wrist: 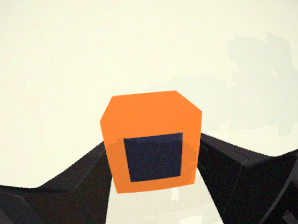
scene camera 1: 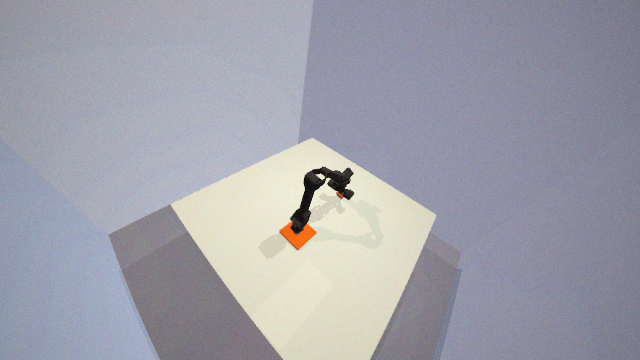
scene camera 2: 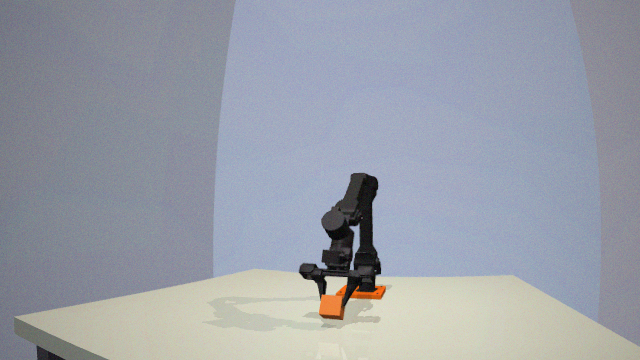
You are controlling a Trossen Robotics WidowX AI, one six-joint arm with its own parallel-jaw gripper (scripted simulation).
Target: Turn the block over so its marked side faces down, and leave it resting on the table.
Labels:
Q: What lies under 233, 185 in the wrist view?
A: My gripper.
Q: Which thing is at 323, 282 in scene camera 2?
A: My gripper.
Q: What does my gripper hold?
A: An orange block.

